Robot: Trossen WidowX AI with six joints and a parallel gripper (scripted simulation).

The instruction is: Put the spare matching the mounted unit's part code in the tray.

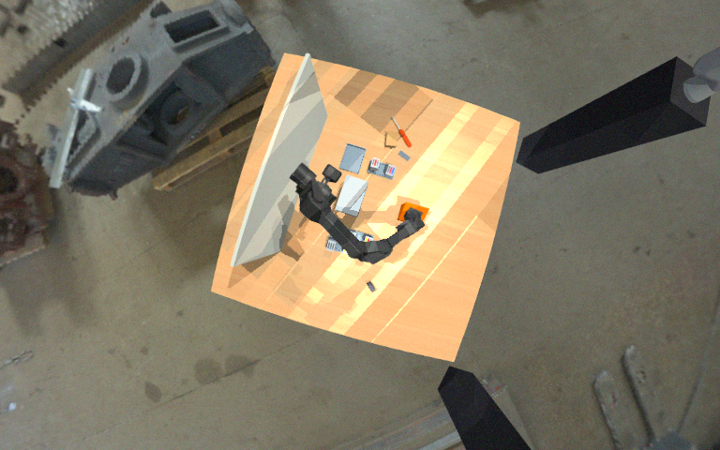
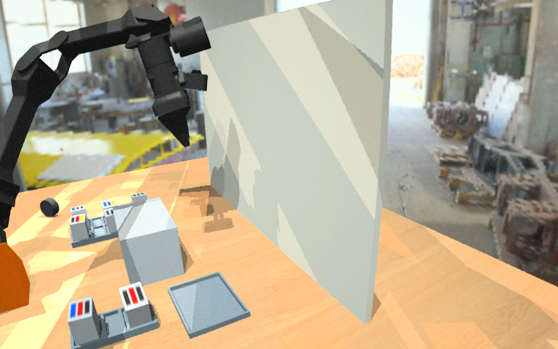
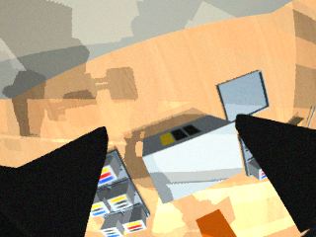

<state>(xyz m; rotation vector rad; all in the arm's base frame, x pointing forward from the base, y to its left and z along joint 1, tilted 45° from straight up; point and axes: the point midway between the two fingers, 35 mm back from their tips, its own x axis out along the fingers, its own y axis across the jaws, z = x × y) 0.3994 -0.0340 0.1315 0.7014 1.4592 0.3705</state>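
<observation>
The rack is 18 cm behind my gripper tip, 16 cm to the left of it and 21 cm below it. Also, from my gripper tip: mounted unit 11 cm behind, 3 cm to the right, 17 cm below; wall panel 14 cm ahead, 2 cm to the right; grey tray 4 cm behind, 21 cm to the right, 22 cm below.
</observation>
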